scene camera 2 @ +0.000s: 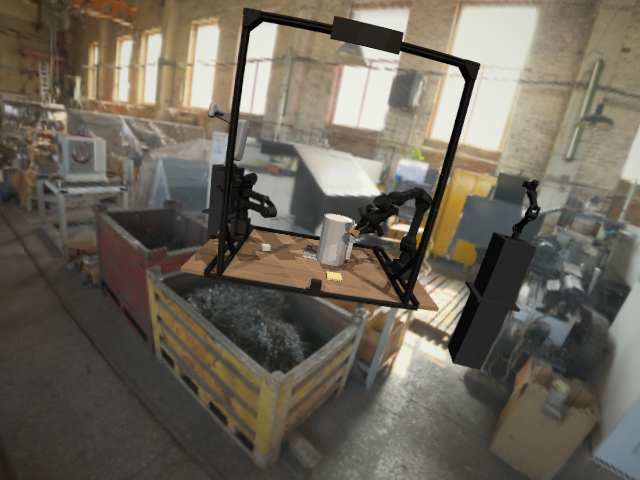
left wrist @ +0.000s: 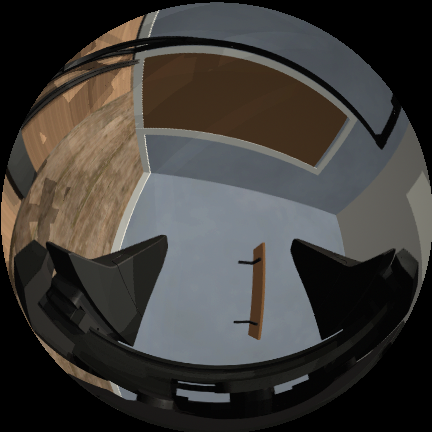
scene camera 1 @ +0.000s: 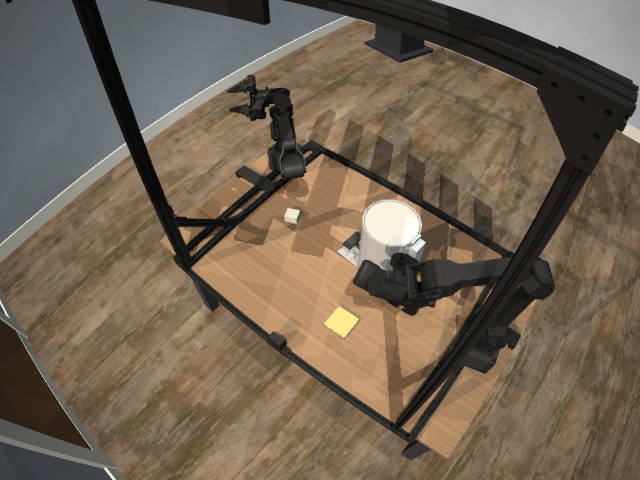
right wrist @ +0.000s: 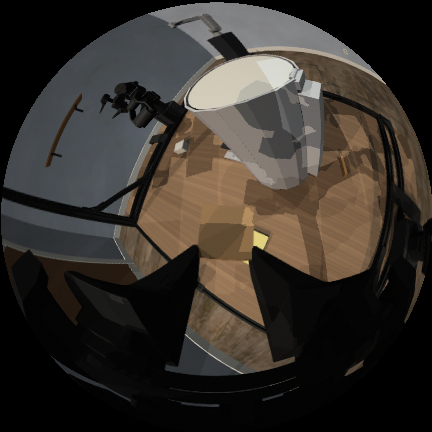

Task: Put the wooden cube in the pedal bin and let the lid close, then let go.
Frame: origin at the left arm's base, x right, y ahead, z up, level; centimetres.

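Where they show: left gripper, fingertip midpoint: (scene camera 2: 216, 177) (left wrist: 232, 244) (scene camera 1: 228, 101) (right wrist: 105, 115); right gripper, fingertip midpoint: (scene camera 2: 356, 231) (right wrist: 224, 251); left arm's base, link origin: (scene camera 2: 241, 218) (right wrist: 162, 108); right arm's base, link origin: (scene camera 2: 404, 262) (scene camera 1: 485, 344).
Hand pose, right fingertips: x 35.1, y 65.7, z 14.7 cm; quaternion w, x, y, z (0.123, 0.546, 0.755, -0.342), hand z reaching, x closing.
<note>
Things, the pixels of their top centre, and the offset from my right fingertips. Level surfaces: height alone.
- wooden cube, top centre: (right wrist: 202, 233) (scene camera 2: 355, 227) dx -0.7, dy -1.0, dz +1.7 cm
- white pedal bin, top centre: (right wrist: 234, 72) (scene camera 1: 392, 221) (scene camera 2: 339, 217) dx -19.5, dy -7.8, dz +0.5 cm
- small white cube, top centre: (scene camera 1: 292, 213) (right wrist: 178, 145) (scene camera 2: 266, 245) dx -17.0, dy -45.5, dz -22.3 cm
- wooden table, surface height: dz -25.0 cm
- flat yellow pad, top centre: (right wrist: 246, 245) (scene camera 1: 341, 321) (scene camera 2: 334, 275) dx +3.5, dy -6.5, dz -24.0 cm
My right gripper (scene camera 1: 360, 280) (scene camera 2: 358, 229) (right wrist: 224, 251) is shut on the wooden cube (right wrist: 222, 236) (scene camera 2: 354, 232) and holds it above the table beside the pedal bin, just below rim height. The cube is hidden under the gripper in scene camera 1. The white pedal bin (scene camera 1: 390, 234) (scene camera 2: 334, 239) (right wrist: 266, 132) stands upright right of the table's middle with its cream lid shut. Its dark pedal (scene camera 1: 351, 240) sticks out on the side facing the left arm. My left gripper (scene camera 1: 239, 97) (left wrist: 232, 244) is open and empty, raised high beyond the table's far corner and facing the wall.
A small white cube (scene camera 1: 292, 215) (scene camera 2: 266, 247) (right wrist: 179, 146) lies on the wooden table (scene camera 1: 270, 276) between the left arm's base and the bin. A flat yellow pad (scene camera 1: 341, 321) (scene camera 2: 333, 276) lies near the front edge. A black frame (scene camera 1: 128, 129) rings the table.
</note>
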